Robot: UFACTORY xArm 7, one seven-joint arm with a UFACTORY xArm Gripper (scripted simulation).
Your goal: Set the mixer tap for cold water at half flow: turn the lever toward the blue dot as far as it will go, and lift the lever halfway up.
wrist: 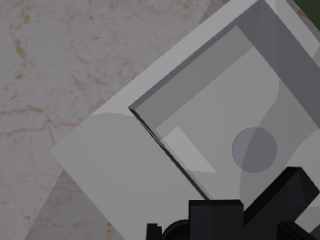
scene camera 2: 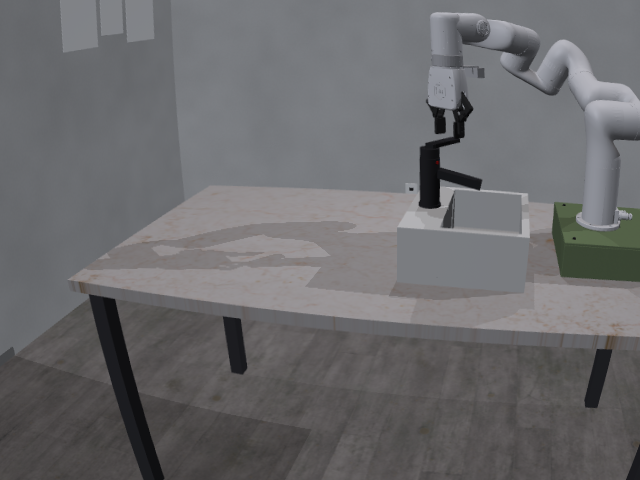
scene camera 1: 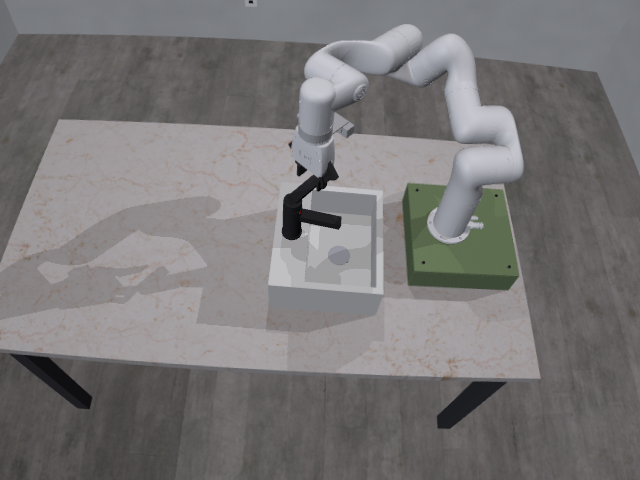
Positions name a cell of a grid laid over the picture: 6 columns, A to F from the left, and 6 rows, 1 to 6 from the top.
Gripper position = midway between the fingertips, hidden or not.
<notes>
In view: the gripper (scene camera 2: E2), a white sink (scene camera 1: D4) and a black mixer tap (scene camera 2: E3).
The gripper is seen too in scene camera 1 (scene camera 1: C3). The white sink shows as well in the wrist view (wrist: E4) and in scene camera 2 (scene camera 2: D4). The black mixer tap shows as well in scene camera 1 (scene camera 1: C3).
</notes>
